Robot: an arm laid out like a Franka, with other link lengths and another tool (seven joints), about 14 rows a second.
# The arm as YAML. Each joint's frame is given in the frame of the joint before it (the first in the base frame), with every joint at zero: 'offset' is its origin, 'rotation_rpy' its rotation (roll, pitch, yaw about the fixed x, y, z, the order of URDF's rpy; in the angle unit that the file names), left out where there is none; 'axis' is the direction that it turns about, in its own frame. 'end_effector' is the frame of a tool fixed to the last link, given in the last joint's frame.
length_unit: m
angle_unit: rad
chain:
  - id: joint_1
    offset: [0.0, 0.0, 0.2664]
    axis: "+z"
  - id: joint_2
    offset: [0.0, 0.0, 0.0]
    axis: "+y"
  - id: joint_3
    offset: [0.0, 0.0, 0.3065]
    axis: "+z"
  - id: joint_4
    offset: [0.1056, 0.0, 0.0]
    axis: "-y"
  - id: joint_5
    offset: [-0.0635, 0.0, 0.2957]
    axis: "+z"
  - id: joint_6
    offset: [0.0, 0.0, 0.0]
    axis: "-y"
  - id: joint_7
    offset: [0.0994, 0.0, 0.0]
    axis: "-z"
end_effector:
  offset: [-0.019, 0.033, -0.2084]
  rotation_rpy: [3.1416, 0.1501, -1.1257]
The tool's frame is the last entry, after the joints.
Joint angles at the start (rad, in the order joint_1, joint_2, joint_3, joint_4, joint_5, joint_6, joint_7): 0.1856, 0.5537, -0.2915, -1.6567, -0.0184, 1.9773, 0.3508
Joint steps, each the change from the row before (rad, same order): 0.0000, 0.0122, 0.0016, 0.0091, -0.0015, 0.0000, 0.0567; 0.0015, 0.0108, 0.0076, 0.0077, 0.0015, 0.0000, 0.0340; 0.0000, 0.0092, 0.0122, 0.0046, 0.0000, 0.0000, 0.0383; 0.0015, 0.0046, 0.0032, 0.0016, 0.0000, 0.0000, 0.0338; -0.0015, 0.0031, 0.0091, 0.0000, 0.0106, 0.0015, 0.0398; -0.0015, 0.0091, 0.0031, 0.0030, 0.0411, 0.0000, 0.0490; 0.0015, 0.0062, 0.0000, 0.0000, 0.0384, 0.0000, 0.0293; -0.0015, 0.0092, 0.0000, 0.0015, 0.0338, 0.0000, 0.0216; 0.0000, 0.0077, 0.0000, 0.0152, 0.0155, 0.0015, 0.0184; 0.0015, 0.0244, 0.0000, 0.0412, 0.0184, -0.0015, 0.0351; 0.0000, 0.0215, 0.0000, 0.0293, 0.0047, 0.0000, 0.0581; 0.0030, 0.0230, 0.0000, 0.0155, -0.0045, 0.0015, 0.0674
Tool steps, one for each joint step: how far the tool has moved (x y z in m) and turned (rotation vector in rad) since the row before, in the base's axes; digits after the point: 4 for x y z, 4 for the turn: 0.0035, 0.0007, -0.0045, -0.0159, -0.0053, -0.0510; 0.0025, 0.0053, -0.0044, -0.0049, -0.0017, -0.0245; 0.0016, 0.0067, -0.0049, -0.0041, -0.0001, -0.0259; 0.0011, 0.0026, -0.0026, -0.0070, -0.0019, -0.0281; 0.0015, 0.0057, -0.0025, 0.0035, -0.0045, -0.0382; 0.0025, 0.0068, -0.0044, 0.0211, -0.0040, -0.0702; 0.0013, 0.0063, -0.0033, 0.0222, -0.0005, -0.0498; 0.0010, 0.0038, -0.0044, 0.0196, 0.0028, -0.0426; 0.0057, 0.0025, 0.0007, 0.0059, -0.0112, -0.0249; 0.0120, 0.0043, -0.0008, 0.0014, -0.0180, -0.0375; 0.0088, 0.0007, -0.0035, -0.0133, -0.0094, -0.0549; 0.0038, 0.0002, -0.0093, -0.0228, 0.0047, -0.0576
